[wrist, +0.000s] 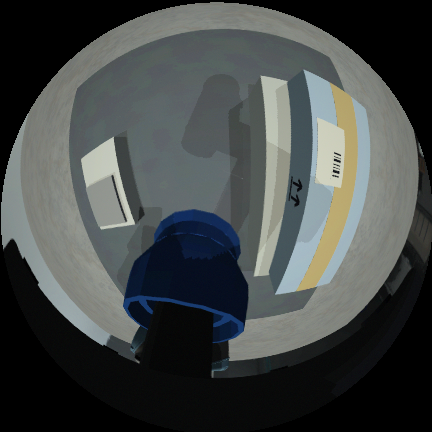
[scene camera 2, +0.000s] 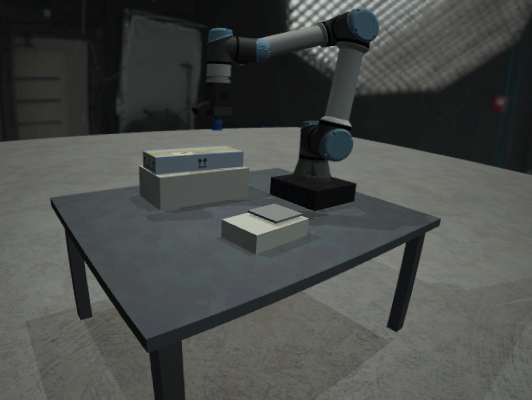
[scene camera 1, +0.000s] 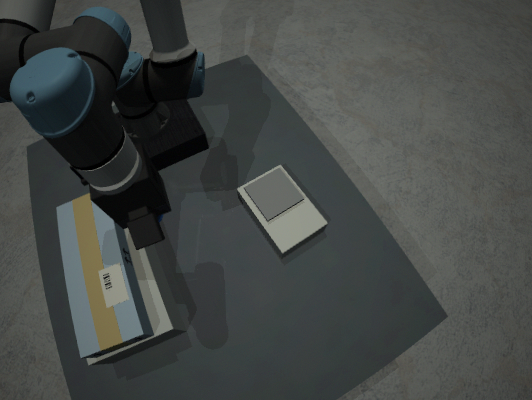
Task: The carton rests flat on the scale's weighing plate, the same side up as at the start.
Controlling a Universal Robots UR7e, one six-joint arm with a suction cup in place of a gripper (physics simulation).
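Frame: origin at the arm's base, x ahead, y left, z up, level; centimetres.
Where they show: hand, tool point: (wrist: 195, 251) (scene camera 2: 216, 129); arm's base, link origin: (scene camera 2: 311, 178) (scene camera 1: 148, 123).
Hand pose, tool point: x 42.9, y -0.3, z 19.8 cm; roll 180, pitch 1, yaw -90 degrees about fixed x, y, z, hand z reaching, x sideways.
Observation:
Things, the pixels of their centre, and the offset from my tool point. "*": a spot on its surface instead. Level surfaces: height alone.
- light blue carton, body centre: (wrist: 330, 195) (scene camera 1: 99, 267) (scene camera 2: 194, 158) dy -17.7, dx -0.1, dz -12.7 cm
- pale block, body centre: (wrist: 303, 181) (scene camera 1: 117, 275) (scene camera 2: 194, 181) dy -17.3, dx -0.1, dz -21.3 cm
- scale, body centre: (scene camera 1: 281, 208) (wrist: 106, 185) (scene camera 2: 266, 225) dy +26.8, dx -2.6, dz -23.6 cm
- table with its grey weighing plate, surface spot: (wrist: 106, 200) (scene camera 1: 268, 197) * dy +24.4, dx -5.3, dz -20.2 cm
- dark grey table, surface height: dz -27.0 cm
The light blue carton (scene camera 1: 90, 280) (scene camera 2: 200, 161) (wrist: 322, 200) has a tan tape stripe, a white barcode label on top and two arrows on its side. It lies flat on a pale block (scene camera 1: 161, 305) (scene camera 2: 202, 190) (wrist: 270, 150). The scale (scene camera 1: 295, 227) (scene camera 2: 250, 230) (wrist: 102, 155) stands on the table with its grey weighing plate (scene camera 1: 274, 193) (scene camera 2: 276, 213) (wrist: 106, 200) bare. My gripper, a blue suction cup (scene camera 2: 216, 125) (wrist: 197, 230), hangs well above the height of the carton's top, touching nothing; in scene camera 1 it is mostly hidden behind its black mount. It is open and holds nothing.
The dark grey table (scene camera 1: 260, 320) (scene camera 2: 175, 280) (wrist: 165, 65) carries the block, the scale and the arm's black base (scene camera 1: 180, 135) (scene camera 2: 312, 192). The scale stands apart from the block, in front of the base in scene camera 2. The arm reaches over from its base at height.

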